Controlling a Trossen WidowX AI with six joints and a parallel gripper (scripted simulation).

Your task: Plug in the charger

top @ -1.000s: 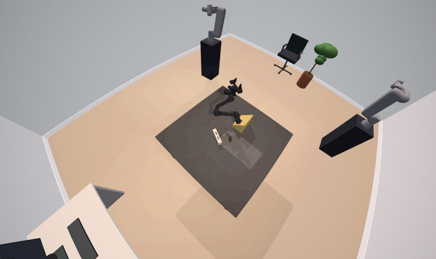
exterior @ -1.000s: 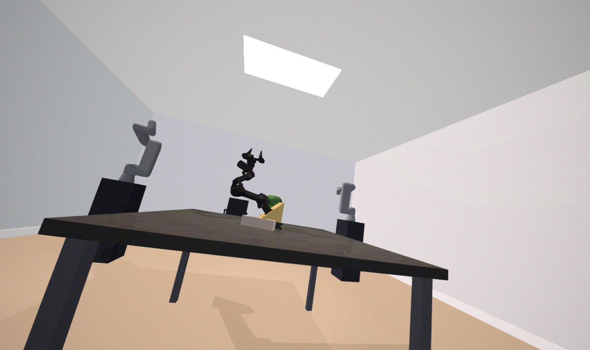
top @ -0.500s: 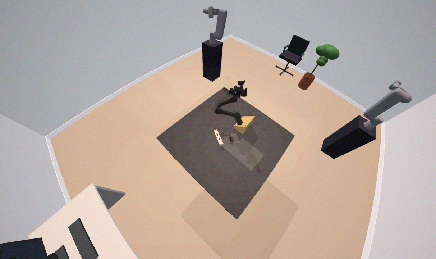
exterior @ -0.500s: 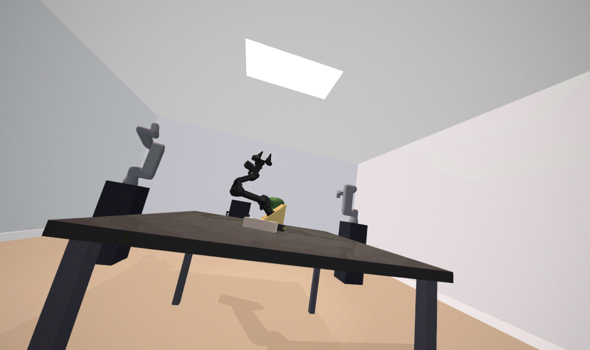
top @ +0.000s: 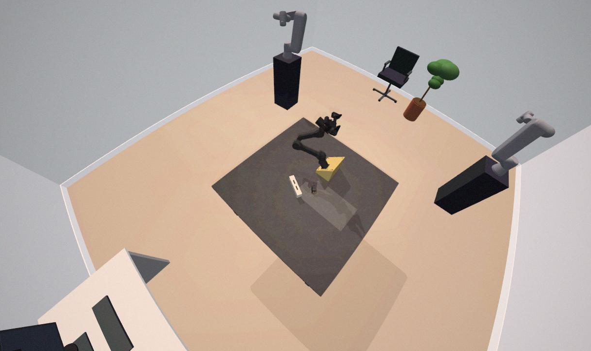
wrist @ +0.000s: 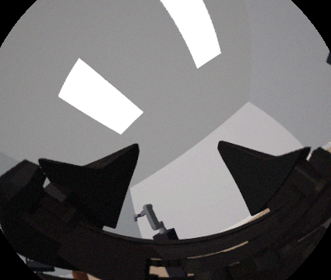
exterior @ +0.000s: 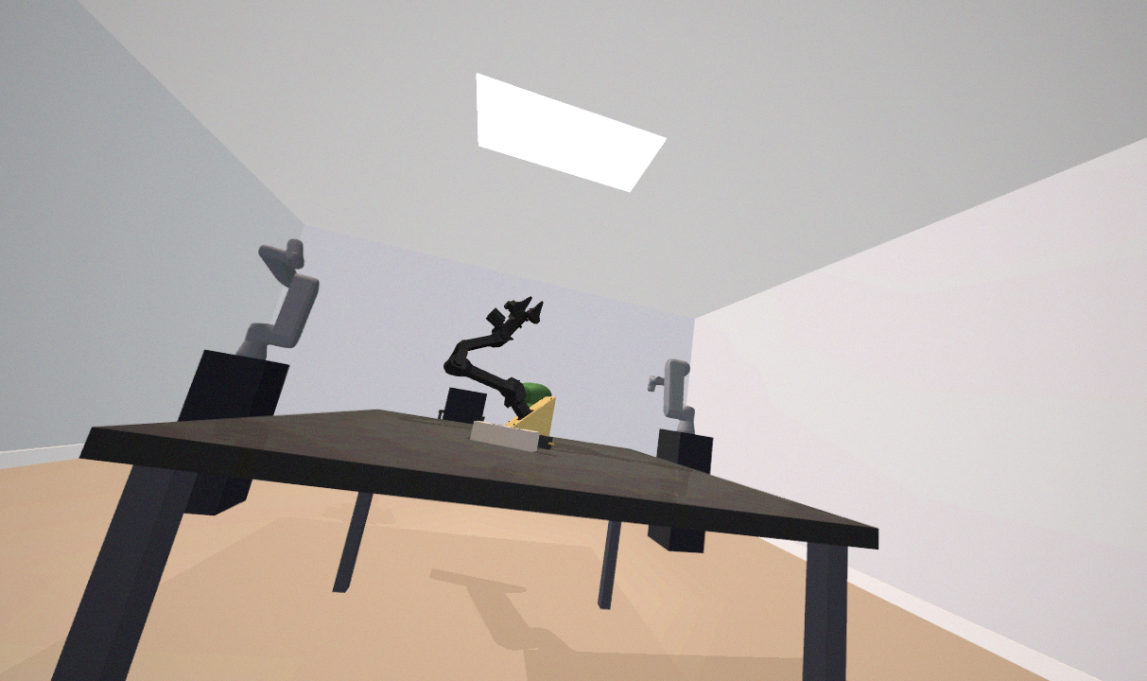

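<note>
My gripper tip is 570 mm above the dark charger, 320 mm short of it and 80 mm to the right of it.
</note>
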